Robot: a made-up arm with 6 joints. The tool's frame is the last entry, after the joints. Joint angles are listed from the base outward. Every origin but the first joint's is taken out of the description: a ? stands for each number. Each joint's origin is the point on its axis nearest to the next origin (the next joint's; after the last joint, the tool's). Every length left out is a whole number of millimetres.
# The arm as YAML. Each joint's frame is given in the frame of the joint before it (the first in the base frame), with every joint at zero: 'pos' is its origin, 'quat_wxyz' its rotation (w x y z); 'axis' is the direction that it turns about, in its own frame. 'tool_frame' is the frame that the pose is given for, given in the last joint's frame.
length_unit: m
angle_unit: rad
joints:
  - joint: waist
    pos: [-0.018, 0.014, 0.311]
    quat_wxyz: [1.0, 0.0, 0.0, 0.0]
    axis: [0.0, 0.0, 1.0]
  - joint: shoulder
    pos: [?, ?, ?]
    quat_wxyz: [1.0, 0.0, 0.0, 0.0]
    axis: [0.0, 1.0, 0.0]
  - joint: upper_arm
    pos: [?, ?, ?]
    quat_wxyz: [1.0, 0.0, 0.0, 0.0]
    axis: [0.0, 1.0, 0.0]
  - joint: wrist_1
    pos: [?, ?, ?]
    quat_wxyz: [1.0, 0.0, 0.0, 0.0]
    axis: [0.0, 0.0, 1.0]
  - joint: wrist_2
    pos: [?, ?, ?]
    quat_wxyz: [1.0, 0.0, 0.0, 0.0]
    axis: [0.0, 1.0, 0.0]
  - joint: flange
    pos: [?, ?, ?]
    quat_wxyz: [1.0, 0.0, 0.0, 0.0]
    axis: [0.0, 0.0, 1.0]
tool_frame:
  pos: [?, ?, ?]
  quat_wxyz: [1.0, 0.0, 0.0, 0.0]
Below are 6 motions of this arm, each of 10 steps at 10 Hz.
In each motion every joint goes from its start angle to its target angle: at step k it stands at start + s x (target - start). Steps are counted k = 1, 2, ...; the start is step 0. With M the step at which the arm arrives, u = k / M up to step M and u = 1 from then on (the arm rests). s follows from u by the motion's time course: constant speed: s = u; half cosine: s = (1 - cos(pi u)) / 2; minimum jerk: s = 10 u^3 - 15 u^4 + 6 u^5.
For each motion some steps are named. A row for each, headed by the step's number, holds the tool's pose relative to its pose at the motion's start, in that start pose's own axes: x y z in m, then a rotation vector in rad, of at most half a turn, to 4 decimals.
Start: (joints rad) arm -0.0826 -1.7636 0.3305 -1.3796 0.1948 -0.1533
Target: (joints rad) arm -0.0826 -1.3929 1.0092 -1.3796 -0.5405 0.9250
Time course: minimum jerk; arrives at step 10
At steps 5, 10:
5: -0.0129 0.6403 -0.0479 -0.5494 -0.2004 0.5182
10: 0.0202 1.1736 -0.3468 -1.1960 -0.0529 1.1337

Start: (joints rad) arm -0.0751 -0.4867 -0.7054 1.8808 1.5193 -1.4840
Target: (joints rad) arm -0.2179 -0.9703 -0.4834 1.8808 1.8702 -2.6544
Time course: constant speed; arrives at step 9
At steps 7, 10:
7: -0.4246 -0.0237 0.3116 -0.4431 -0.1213 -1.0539
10: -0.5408 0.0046 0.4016 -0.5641 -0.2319 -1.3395

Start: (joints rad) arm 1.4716 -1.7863 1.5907 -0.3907 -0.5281 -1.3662
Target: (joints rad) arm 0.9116 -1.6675 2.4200 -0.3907 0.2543 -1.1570
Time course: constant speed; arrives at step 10
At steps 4, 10:
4: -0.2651 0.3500 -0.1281 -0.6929 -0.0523 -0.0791
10: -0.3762 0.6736 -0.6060 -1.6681 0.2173 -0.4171

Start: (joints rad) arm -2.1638 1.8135 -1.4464 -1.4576 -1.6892 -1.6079
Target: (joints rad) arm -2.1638 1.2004 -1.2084 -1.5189 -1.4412 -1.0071
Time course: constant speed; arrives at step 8
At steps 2, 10:
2: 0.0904 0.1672 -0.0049 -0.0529 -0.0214 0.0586
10: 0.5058 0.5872 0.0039 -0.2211 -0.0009 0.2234

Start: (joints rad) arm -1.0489 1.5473 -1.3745 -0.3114 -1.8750 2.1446
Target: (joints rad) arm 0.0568 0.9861 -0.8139 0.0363 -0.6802 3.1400
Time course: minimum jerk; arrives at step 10
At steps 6, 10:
6: 0.0569 -0.7629 0.4594 -0.3503 -1.2099 0.8257
10: -0.0531 -0.9887 0.7572 -0.8343 -1.6283 1.3562

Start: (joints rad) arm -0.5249 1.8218 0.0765 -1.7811 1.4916 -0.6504
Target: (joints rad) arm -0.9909 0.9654 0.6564 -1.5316 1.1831 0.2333
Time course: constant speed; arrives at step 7
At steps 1, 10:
1: 0.1042 -0.0756 0.1477 -0.0583 -0.0078 0.1583
10: 0.9994 -0.1333 0.8617 -0.3145 0.1262 1.1757

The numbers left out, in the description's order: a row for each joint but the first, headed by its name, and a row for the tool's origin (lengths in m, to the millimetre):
shoulder: 0.005 0.058 0.0
upper_arm: 0.004 0.0 1.054
wrist_1: 0.013 0.0 0.737
wrist_2: 0.005 -0.019 0.0
flange: -0.016 0.0 0.174
tool: -0.008 -0.027 0.0

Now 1 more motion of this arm.
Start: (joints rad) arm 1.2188 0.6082 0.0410 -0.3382 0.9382 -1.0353
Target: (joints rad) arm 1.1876 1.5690 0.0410 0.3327 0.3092 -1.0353
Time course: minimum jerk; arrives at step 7
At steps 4, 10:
4: 0.1318 0.9286 0.6130 -0.3441 -0.1558 0.2507
10: 0.3423 1.5447 0.7003 -0.4782 -0.0873 0.4883

